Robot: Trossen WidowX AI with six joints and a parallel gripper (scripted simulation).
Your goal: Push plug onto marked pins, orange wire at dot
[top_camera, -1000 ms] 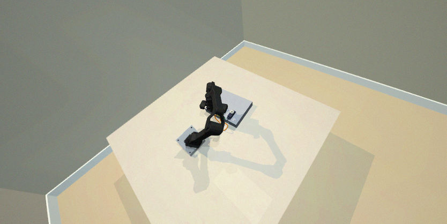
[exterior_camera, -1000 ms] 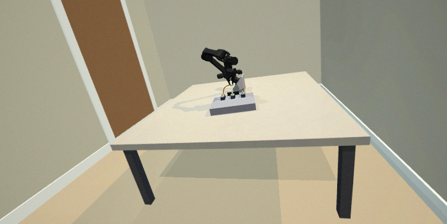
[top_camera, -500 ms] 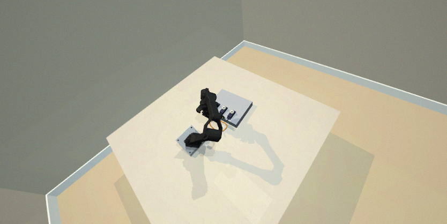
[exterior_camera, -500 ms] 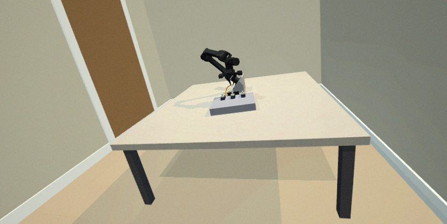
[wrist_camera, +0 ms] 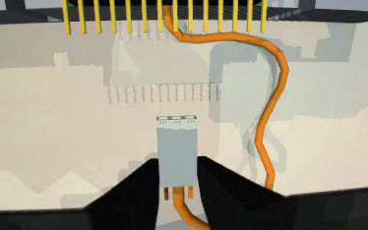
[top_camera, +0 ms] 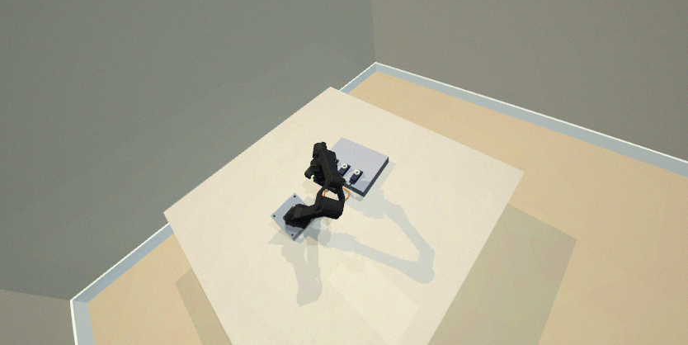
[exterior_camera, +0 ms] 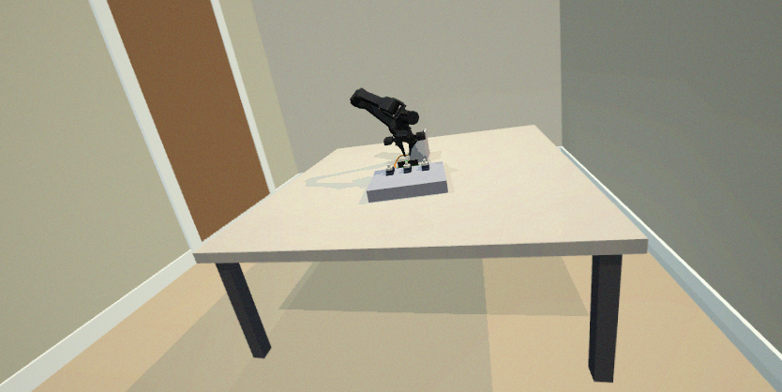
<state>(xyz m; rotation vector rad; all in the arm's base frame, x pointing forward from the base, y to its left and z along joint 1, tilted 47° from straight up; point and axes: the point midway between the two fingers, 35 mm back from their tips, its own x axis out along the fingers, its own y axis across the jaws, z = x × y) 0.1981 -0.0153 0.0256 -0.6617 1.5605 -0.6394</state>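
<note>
My gripper tip is now 8 cm short of the green band. Also, from my gripper tip: dot (8 cm ahead); grey holder (24 cm ahead, 1 cm to the left, 5 cm below); servo (13 cm ahead, 1 cm to the left, 2 cm below).
</note>
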